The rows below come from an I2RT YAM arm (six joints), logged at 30 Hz.
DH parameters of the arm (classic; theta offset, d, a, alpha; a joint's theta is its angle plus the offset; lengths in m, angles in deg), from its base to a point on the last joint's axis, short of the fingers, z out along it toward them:
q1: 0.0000 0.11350 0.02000 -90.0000
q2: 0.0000 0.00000 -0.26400 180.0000
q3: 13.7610 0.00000 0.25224 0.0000
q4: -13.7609 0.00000 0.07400 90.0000
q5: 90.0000 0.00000 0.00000 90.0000
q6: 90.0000 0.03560 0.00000 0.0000
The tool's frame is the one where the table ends.
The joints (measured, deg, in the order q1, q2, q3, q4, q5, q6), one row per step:
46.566, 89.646, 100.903, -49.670, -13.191, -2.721
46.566, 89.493, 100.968, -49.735, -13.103, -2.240
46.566, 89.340, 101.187, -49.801, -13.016, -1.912
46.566, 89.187, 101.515, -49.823, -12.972, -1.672
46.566, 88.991, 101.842, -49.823, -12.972, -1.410
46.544, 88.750, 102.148, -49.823, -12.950, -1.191
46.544, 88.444, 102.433, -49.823, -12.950, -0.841
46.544, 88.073, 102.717, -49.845, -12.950, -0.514
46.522, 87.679, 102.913, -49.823, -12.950, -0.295
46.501, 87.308, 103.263, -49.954, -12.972, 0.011
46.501, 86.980, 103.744, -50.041, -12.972, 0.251
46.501, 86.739, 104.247, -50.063, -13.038, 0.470
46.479, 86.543, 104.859, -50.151, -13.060, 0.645
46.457, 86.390, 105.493, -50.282, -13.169, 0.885
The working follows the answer.
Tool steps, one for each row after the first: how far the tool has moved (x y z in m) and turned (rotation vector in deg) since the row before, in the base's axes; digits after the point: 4 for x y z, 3 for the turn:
-0.0006, -0.0007, 0.0011, 0.247, 0.197, -0.360
-0.0007, -0.0008, 0.0019, 0.304, -0.016, -0.266
-0.0007, -0.0008, 0.0026, 0.403, -0.164, -0.178
-0.0009, -0.0010, 0.0028, 0.477, -0.172, -0.154
-0.0010, -0.0012, 0.0030, 0.470, -0.228, -0.167
-0.0013, -0.0014, 0.0032, 0.562, -0.153, -0.201
-0.0016, -0.0017, 0.0035, 0.585, -0.197, -0.185
-0.0016, -0.0018, 0.0032, 0.529, -0.260, -0.144
-0.0017, -0.0020, 0.0036, 0.556, -0.171, -0.171
-0.0017, -0.0018, 0.0041, 0.619, -0.319, -0.130
-0.0014, -0.0015, 0.0039, 0.636, -0.307, -0.061
-0.0013, -0.0016, 0.0041, 0.601, -0.355, -0.094
-0.0013, -0.0014, 0.0039, 0.613, -0.229, -0.051

Tool pose at each row, in the base's axes (x y z in m, rotation vector in deg; rounded; the steps above come from the unrounded poses):
0.2224, 0.2467, 0.4167, -61.724, 116.863, 37.963
0.2218, 0.2460, 0.4177, -61.166, 117.047, 38.147
0.2211, 0.2452, 0.4197, -60.705, 116.979, 38.292
0.2204, 0.2444, 0.4222, -60.304, 116.695, 38.478
0.2195, 0.2435, 0.4251, -59.886, 116.355, 38.741
0.2185, 0.2422, 0.4280, -59.467, 115.974, 38.952
0.2172, 0.2408, 0.4312, -58.948, 115.622, 39.279
0.2156, 0.2391, 0.4347, -58.439, 115.211, 39.606
0.2140, 0.2373, 0.4378, -58.017, 114.759, 39.860
0.2123, 0.2353, 0.4415, -57.537, 114.378, 40.180
0.2105, 0.2334, 0.4456, -57.089, 113.820, 40.485
0.2091, 0.2320, 0.4495, -56.701, 113.237, 40.849
0.2077, 0.2304, 0.4536, -56.308, 112.642, 41.129
0.2065, 0.2290, 0.4576, -55.930, 112.134, 41.519

